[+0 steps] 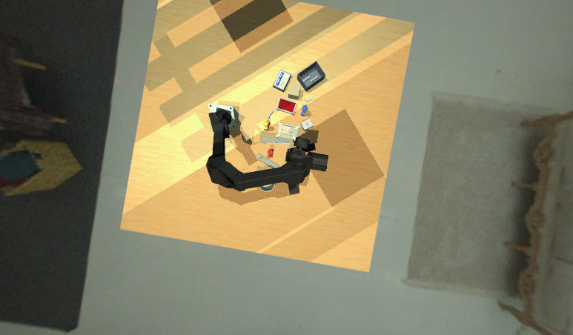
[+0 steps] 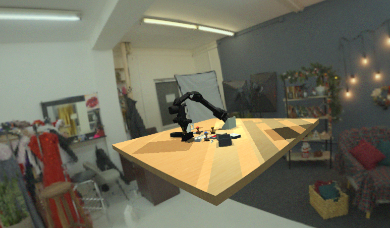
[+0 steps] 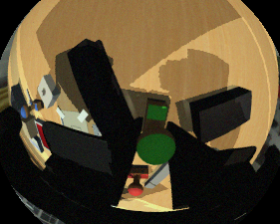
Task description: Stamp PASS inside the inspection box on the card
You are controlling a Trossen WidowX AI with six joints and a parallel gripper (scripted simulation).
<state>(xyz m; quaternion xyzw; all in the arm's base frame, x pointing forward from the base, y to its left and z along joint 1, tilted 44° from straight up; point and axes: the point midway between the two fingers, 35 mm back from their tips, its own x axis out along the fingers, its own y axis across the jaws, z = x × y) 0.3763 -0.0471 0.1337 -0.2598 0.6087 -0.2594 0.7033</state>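
Now: gripper tip 13 cm past the red stamp, 3 cm above it and 1 cm to the right of it. From my gripper tip the other things lie so: grey bar (14 cm behind, 4 cm to the right, 4 cm below); then white card (14 cm to the left, 7 cm behind, 5 cm below); then green-knobbed PASS stamp (right at my gripper tip).
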